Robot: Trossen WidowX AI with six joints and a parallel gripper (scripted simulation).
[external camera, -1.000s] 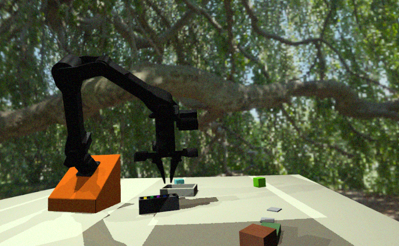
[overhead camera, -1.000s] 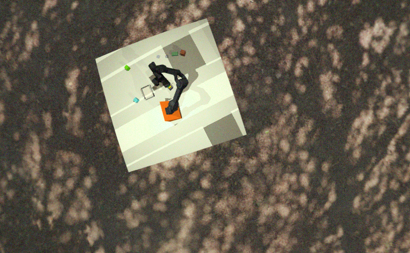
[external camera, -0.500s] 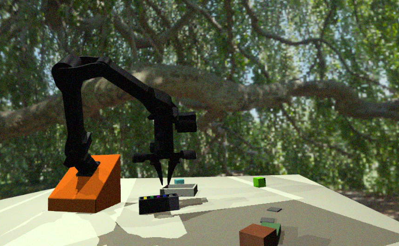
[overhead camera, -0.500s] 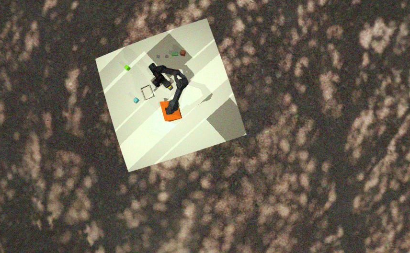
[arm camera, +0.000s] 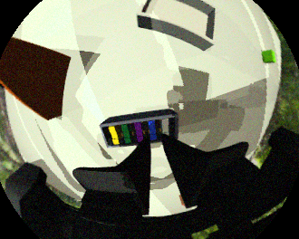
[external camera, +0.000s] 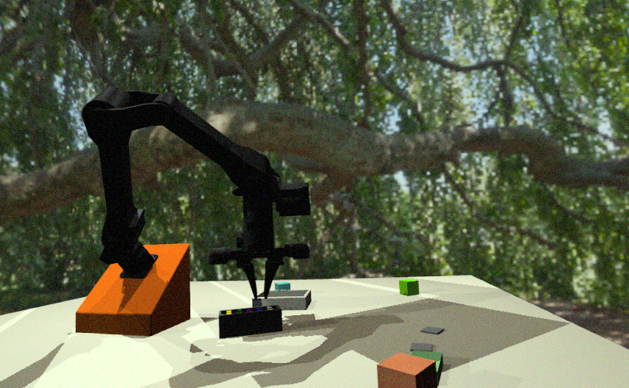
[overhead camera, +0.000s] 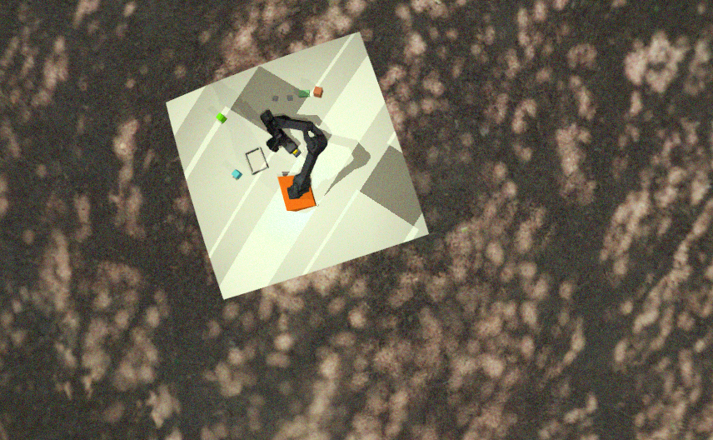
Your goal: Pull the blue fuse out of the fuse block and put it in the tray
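Right now my gripper tip is 3 cm above the blue fuse. The rest, counted from my gripper tip: purple fuse: 2 cm behind, 1 cm to the right, 3 cm below; then yellow fuse: 5 cm behind, 3 cm to the right, 3 cm below; then green fuse: 3 cm behind, 2 cm to the right, 3 cm below.
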